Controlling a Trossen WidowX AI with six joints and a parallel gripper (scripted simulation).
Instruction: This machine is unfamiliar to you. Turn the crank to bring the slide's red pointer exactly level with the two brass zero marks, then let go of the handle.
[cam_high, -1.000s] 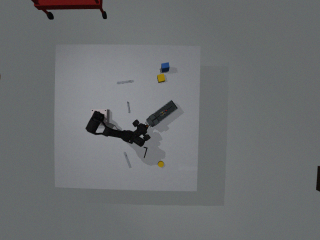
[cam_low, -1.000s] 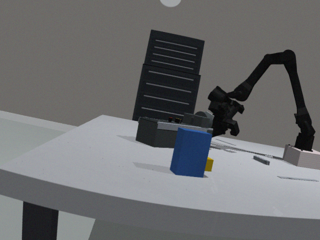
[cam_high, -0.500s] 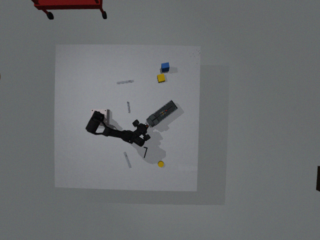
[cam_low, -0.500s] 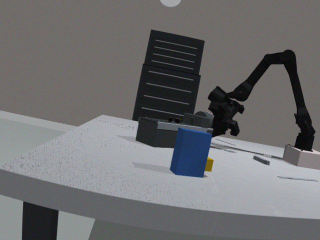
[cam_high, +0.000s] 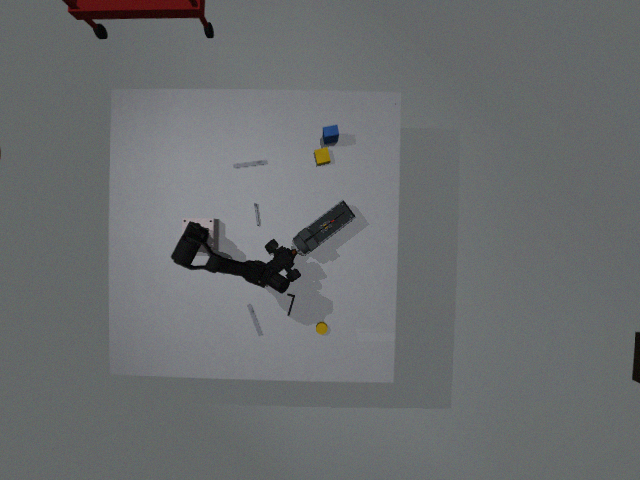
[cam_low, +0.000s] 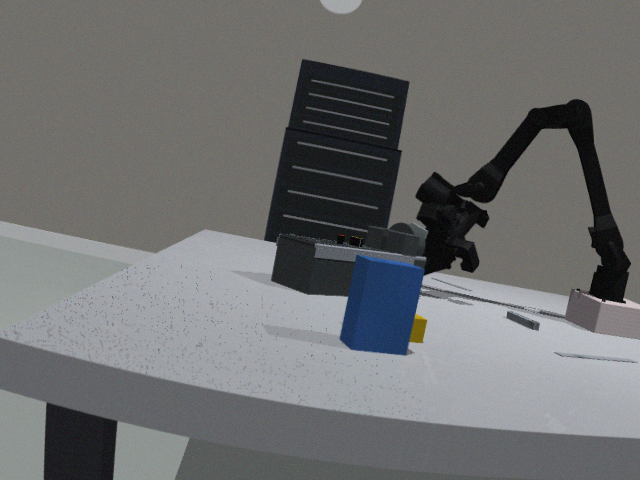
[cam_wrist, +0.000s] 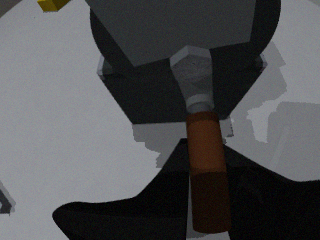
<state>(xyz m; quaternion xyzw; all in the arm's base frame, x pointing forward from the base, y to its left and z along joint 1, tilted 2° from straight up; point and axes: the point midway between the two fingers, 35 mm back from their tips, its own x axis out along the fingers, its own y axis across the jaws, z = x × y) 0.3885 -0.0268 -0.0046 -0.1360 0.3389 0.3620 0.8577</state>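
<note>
My gripper tip is now 1 cm past the brown crank handle, 1 cm to the left of it and 3 cm below it. From my gripper tip the other things lie so: red pointer (13 cm ahead, 15 cm to the left, 5 cm above); then black hex key (1 cm ahead, 22 cm to the right, 3 cm below); then yellow block (5 cm ahead, 42 cm to the left, 2 cm below).
</note>
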